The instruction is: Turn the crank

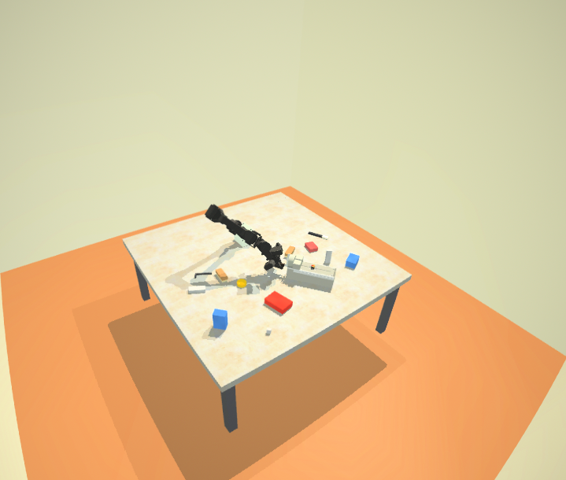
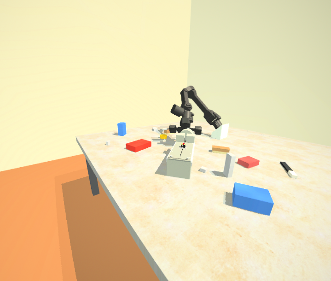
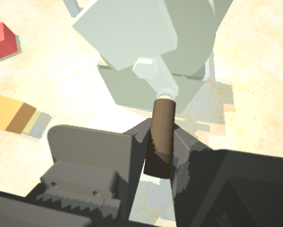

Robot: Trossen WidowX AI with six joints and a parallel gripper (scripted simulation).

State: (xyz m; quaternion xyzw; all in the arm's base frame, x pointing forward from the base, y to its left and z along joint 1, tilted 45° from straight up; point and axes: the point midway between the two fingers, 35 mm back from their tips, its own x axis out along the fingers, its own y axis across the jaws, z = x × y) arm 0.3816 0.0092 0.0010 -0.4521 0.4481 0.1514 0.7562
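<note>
Right now the crank is 4 cm above my gripper tip. Also, from my gripper tip: brown crank handle (1 cm behind, 1 cm to the right, 3 cm above); red pointer (12 cm ahead, 11 cm to the left, 4 cm above); yellow disc (4 cm behind, 24 cm to the right, 3 cm below).
</note>
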